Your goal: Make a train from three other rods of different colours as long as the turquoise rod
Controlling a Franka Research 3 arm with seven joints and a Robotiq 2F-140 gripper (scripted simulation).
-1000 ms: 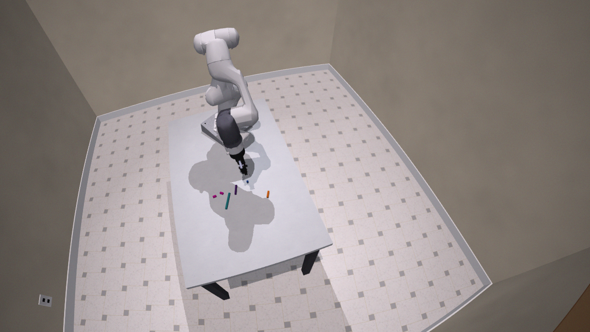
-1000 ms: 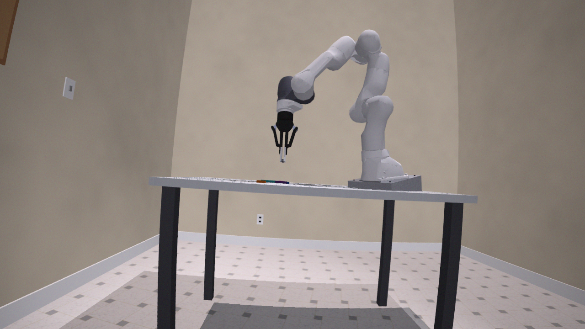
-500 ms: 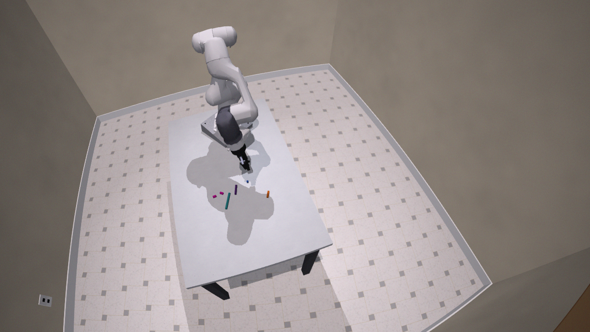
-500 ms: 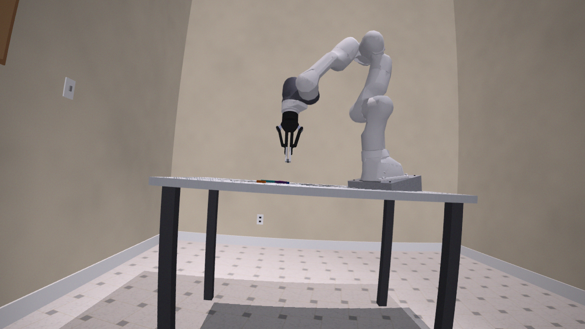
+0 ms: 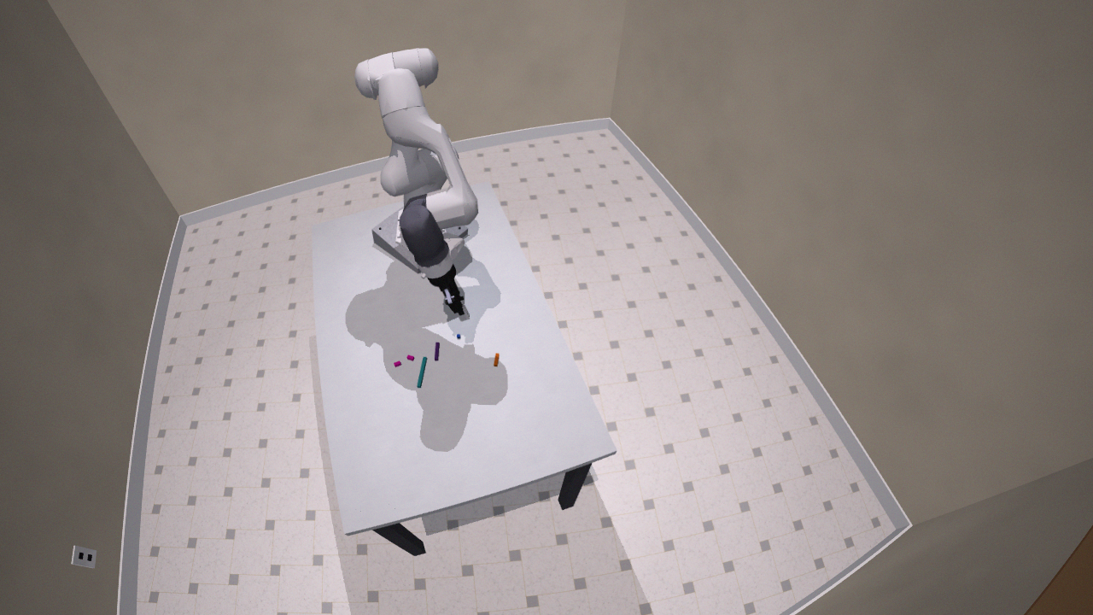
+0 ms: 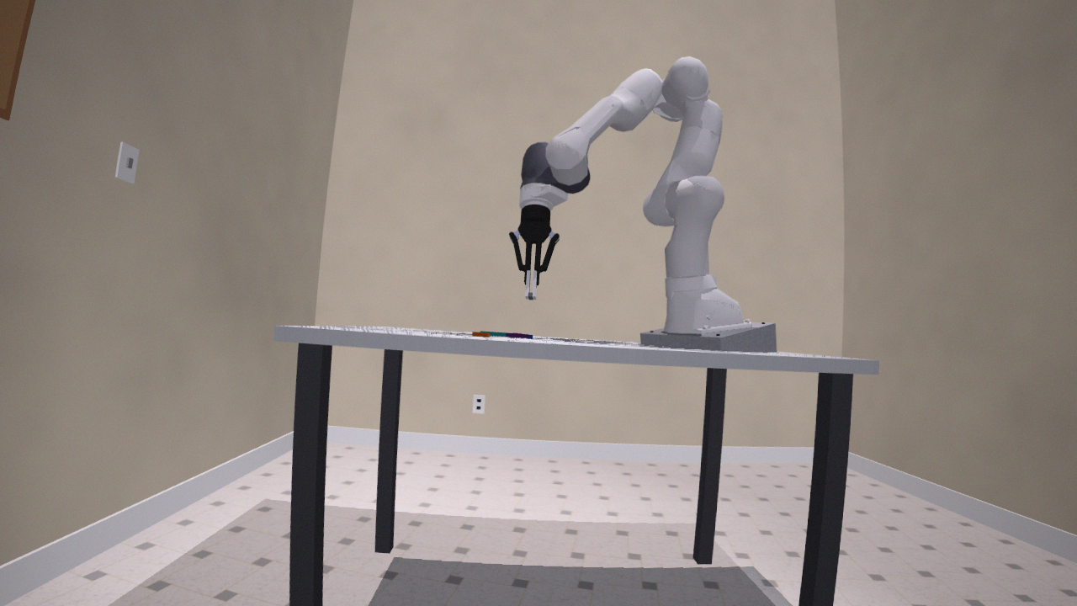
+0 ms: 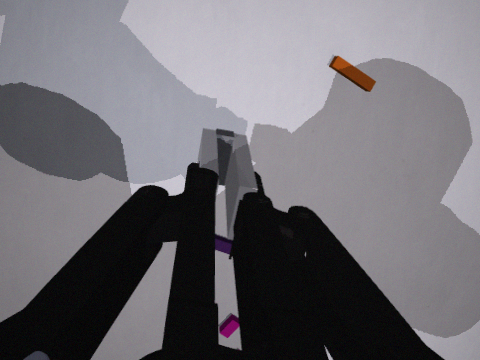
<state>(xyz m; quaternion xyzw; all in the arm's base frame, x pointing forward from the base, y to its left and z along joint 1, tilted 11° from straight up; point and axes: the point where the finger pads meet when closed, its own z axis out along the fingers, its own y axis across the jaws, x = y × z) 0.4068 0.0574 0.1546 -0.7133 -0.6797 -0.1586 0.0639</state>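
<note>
Right now the blue rod is 13 cm below my hand and 2 cm to the right of it. The rest, counted from my hand: orange rod (13 cm below, 11 cm ahead, 7 cm to the left); grey rod (3 cm below, 1 cm to the left); purple rod (13 cm below, 10 cm to the right, 3 cm ahead).
</note>
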